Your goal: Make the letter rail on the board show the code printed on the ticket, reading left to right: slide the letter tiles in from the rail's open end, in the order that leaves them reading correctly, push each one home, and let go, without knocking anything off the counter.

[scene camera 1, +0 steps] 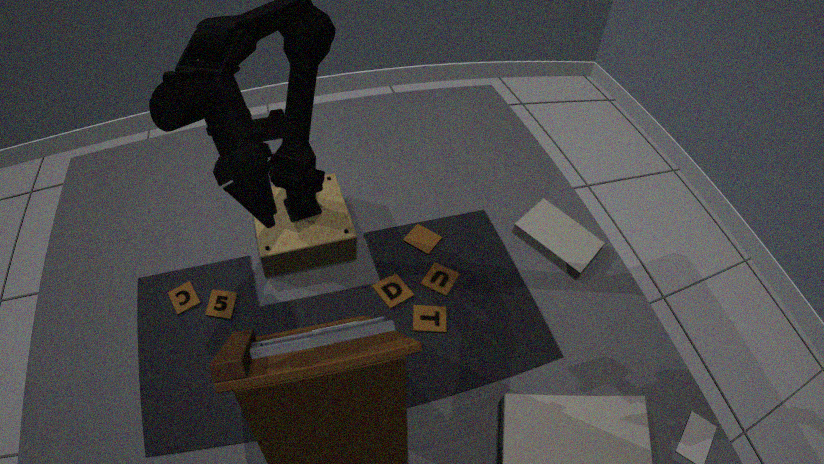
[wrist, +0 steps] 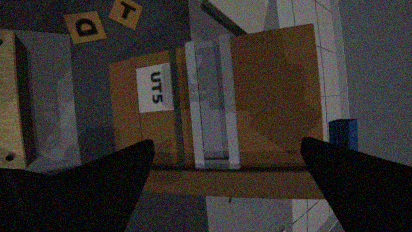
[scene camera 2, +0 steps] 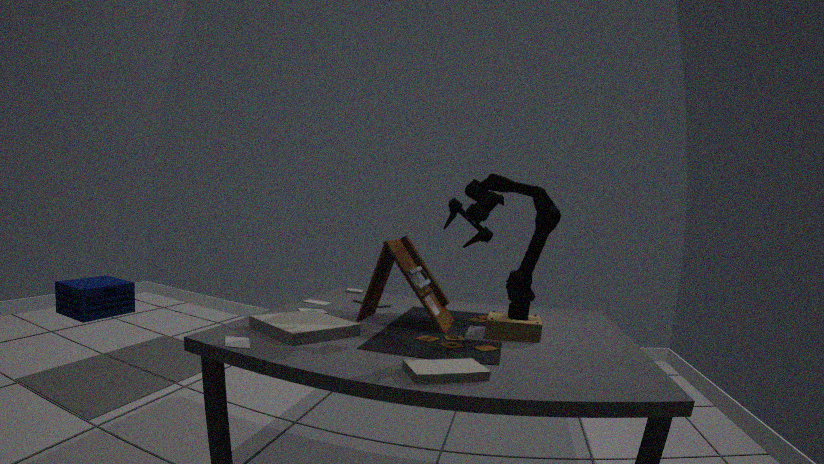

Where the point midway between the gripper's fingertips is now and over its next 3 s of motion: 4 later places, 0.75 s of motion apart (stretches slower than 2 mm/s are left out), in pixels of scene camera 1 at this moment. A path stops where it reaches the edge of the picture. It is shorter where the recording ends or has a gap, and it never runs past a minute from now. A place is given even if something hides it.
The gripper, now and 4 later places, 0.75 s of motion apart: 272,220; 284,206; 264,238; 236,275; 221,287
